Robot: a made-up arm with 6 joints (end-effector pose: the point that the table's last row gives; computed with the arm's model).
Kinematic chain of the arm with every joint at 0, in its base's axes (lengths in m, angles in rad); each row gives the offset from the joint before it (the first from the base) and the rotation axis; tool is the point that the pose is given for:
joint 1: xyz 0 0 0.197 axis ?
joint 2: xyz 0 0 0 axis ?
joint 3: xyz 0 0 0.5 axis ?
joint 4: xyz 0 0 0 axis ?
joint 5: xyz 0.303 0 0 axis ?
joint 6: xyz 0 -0.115 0 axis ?
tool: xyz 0 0 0
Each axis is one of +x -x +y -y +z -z.
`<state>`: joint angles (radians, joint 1 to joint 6).
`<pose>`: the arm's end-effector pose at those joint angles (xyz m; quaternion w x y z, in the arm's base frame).
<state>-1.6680 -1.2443 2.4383 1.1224 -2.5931 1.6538</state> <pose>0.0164 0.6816 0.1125 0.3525 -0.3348 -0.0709 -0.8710</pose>
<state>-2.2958 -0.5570 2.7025 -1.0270 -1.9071 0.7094</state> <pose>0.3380 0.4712 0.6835 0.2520 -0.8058 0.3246 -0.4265</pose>
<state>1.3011 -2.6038 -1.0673 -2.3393 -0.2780 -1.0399</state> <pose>-0.1205 -0.1359 0.0676 0.4565 -0.4189 -0.5210 -0.5870</pose>
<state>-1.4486 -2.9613 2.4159 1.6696 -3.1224 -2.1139</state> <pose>0.0341 -0.1846 -0.4628 0.4562 0.4948 -0.0645 0.7368</pose>
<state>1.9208 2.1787 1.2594 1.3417 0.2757 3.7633</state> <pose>-0.2097 0.6507 -0.2616 0.5164 -0.0195 0.6852 0.5133</pose>
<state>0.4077 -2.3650 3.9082 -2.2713 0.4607 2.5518</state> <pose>-0.0738 0.0489 -0.2506 0.9739 -0.1694 0.1436 0.0465</pose>
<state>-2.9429 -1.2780 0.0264 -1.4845 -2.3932 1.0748</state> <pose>0.2808 0.0666 0.6035 0.7943 -0.0527 0.4792 -0.3696</pose>
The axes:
joint 1: +z
joint 2: +y
joint 3: -y
joint 4: -x
joint 5: -y
joint 6: -x

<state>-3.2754 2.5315 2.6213 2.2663 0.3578 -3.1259</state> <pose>-0.5850 0.0044 -0.0977 0.0346 0.0928 -0.4133 -0.9052</pose>
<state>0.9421 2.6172 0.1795 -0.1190 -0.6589 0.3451</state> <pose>0.0985 -0.0586 -0.4215 0.0317 0.4203 -0.8981 -0.1251</pose>
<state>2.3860 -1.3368 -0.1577 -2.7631 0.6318 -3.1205</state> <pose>0.1680 -0.3050 0.5768 0.4885 0.1987 -0.2145 0.8221</pose>
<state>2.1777 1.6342 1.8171 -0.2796 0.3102 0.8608</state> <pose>-0.3670 0.7224 0.1892 0.5279 0.0642 -0.3431 0.7743</pose>
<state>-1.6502 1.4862 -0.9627 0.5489 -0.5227 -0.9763</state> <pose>-0.1219 -0.2946 -0.0004 0.0879 -0.6322 -0.7178 0.2782</pose>
